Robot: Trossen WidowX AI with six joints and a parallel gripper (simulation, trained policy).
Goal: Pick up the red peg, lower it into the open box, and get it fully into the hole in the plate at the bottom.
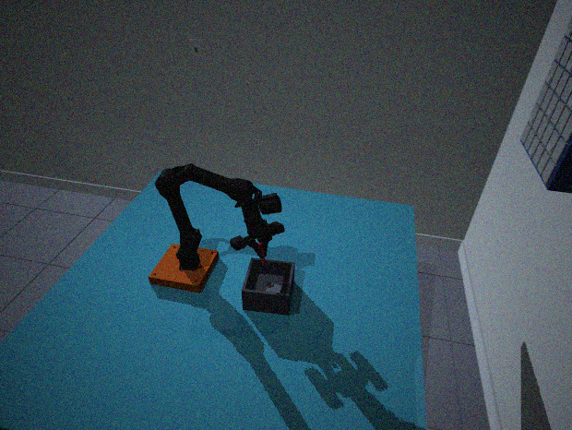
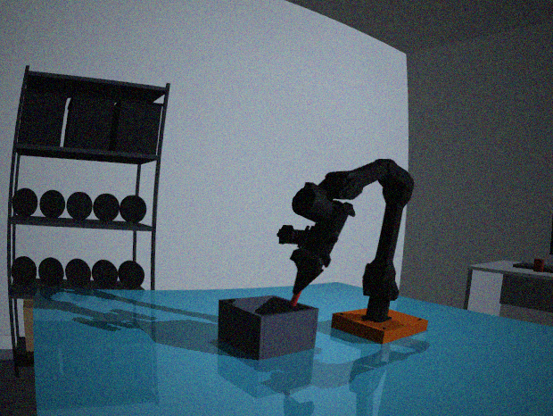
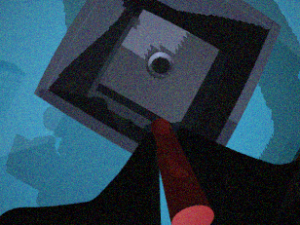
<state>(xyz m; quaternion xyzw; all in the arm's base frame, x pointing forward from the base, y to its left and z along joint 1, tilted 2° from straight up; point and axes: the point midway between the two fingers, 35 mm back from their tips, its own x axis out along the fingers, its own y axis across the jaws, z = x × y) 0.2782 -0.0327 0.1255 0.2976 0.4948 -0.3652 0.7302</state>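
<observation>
My gripper tip is now 1 cm past the red peg, 1 cm to the right of it and 1 cm below it. From my gripper tip the other things lie so: plate (3 cm ahead, 5 cm to the right, 9 cm below); dark box (3 cm ahead, 5 cm to the right, 11 cm below).
</observation>
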